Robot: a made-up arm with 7 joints.
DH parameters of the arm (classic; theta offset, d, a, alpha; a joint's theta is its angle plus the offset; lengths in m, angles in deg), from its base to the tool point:
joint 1: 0 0.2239 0 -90
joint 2: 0 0 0 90
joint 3: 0 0.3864 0.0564 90
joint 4: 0 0 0.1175 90
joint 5: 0 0.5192 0 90
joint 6: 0 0 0.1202 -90
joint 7: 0 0.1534 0 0
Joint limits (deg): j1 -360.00..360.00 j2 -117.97..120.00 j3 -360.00..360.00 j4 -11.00..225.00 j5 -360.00..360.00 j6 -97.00..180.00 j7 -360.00..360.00
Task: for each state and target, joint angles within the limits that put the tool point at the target. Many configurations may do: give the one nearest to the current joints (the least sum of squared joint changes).
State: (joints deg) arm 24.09 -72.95 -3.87 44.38 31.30 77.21 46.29
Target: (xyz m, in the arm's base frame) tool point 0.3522 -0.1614 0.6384
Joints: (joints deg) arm 12.96 -62.13 -29.72 45.20 27.37 70.15 46.29
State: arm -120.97 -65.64 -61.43 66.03 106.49 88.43 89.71
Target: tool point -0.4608 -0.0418 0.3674
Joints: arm -121.88 -56.77 -72.14 23.31 96.32 87.21 89.71
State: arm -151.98 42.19 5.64 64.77 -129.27 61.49 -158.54
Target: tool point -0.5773 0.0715 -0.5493
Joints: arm -172.59 94.97 -7.19 96.12 -133.21 60.35 -158.54
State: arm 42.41 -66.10 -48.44 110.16 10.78 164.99 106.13
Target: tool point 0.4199 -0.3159 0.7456
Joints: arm 76.37 -50.03 -63.32 110.91 6.26 133.64 106.13
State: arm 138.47 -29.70 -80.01 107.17 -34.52 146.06 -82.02
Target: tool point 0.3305 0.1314 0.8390
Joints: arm 128.06 -23.86 -55.68 125.41 -27.04 173.06 -82.02
